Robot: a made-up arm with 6 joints.
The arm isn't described. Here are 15 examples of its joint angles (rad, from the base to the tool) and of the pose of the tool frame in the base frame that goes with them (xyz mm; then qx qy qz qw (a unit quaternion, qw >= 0)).
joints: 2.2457 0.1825 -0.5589 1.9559 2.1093 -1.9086
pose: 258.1 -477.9 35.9 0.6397 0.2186 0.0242 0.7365
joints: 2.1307 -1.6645 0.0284 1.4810 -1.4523 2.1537
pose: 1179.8 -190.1 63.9 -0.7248 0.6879 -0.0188 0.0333
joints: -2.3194 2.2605 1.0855 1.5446 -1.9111 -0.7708
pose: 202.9 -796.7 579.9 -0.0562 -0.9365 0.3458 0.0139
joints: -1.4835 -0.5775 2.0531 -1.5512 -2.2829 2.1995
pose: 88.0 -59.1 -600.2 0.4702 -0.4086 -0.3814 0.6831
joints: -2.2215 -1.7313 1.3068 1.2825 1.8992 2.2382
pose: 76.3 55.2 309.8 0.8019 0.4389 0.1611 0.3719
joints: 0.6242 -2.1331 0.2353 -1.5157 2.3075 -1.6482
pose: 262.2 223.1 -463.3 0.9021 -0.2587 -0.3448 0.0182
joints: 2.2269 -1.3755 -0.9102 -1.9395 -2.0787 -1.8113
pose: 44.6 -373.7 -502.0 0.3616 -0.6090 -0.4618 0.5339
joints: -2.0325 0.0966 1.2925 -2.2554 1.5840 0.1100
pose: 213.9 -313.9 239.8 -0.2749 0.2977 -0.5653 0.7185
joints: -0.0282 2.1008 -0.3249 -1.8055 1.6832 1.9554
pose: 279.8 118.3 326.6 0.1140 0.6345 -0.6135 0.4562
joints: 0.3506 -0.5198 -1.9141 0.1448 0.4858 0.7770
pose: -27.6 81.5 156.6 -0.8499 -0.1492 0.3278 0.3848
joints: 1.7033 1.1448 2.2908 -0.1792 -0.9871 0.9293
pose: -150.5 662.2 29.5 -0.0701 -0.2221 -0.8626 0.4491
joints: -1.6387 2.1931 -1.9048 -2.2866 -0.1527 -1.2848
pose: 553.4 153.1 414.2 -0.8410 0.4427 -0.2812 0.1328
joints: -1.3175 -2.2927 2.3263 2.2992 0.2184 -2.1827
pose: 343.2 -7.4 412.6 -0.4841 0.7964 -0.3527 0.0838
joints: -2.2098 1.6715 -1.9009 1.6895 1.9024 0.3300
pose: 45.1 -68.0 -141.8 0.2033 0.8338 -0.3948 0.3280
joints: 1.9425 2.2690 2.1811 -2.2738 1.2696 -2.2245
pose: 625.8 97.5 102.1 0.2284 0.4375 0.6904 0.5290
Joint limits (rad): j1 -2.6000..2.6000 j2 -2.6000..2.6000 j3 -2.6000..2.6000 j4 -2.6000..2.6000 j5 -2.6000..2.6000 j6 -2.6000..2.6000
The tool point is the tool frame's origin. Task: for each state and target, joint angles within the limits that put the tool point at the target. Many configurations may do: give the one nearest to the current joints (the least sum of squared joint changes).
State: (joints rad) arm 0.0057 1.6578 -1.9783 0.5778 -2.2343 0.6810
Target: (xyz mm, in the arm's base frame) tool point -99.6 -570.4 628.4
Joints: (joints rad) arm 0.0126 1.6134 -1.6197 1.0326 -2.6000 1.1870
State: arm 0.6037 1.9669 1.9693 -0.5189 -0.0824 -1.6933
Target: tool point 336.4 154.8 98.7
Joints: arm 0.6628 1.8951 1.6959 -0.1112 0.7339 -1.0956
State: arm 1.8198 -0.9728 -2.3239 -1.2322 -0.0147 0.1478
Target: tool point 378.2 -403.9 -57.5
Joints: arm 2.4553 -1.3248 -2.6000 -1.5669 -0.2348 0.3634
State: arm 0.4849 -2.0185 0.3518 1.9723 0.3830 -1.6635
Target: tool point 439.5 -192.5 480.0
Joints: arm 0.4292 -2.2958 -0.0593 2.1094 -0.2544 -1.7716
